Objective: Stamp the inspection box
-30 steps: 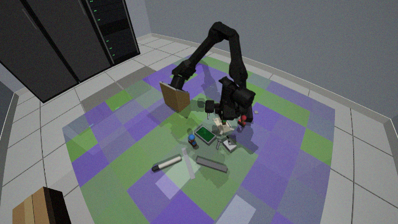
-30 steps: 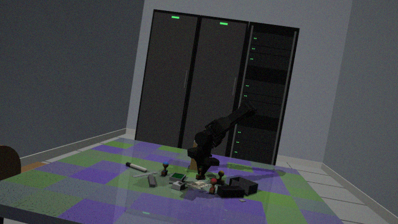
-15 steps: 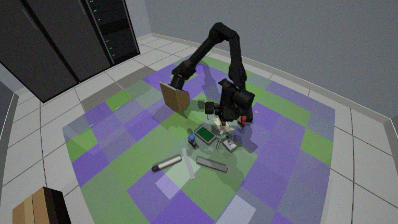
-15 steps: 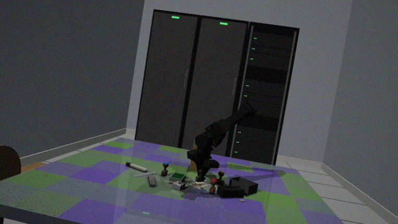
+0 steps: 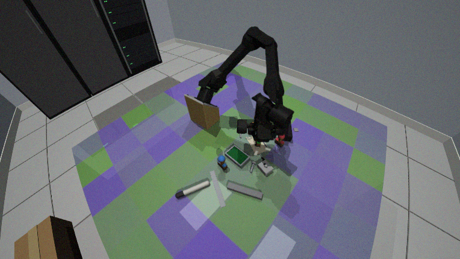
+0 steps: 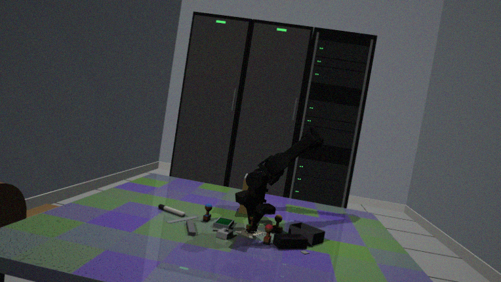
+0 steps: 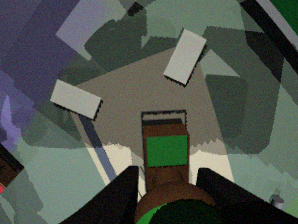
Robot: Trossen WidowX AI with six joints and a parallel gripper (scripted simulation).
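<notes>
Now: gripper tip 30 mm above the pale card. The rest, counted from my gripper tip: green ink pad 110 mm to the right, 30 mm behind, 20 mm below; then red-knobbed stamp 70 mm to the left, 70 mm ahead, 10 mm below; then green-knobbed stamp right at my gripper tip.
</notes>
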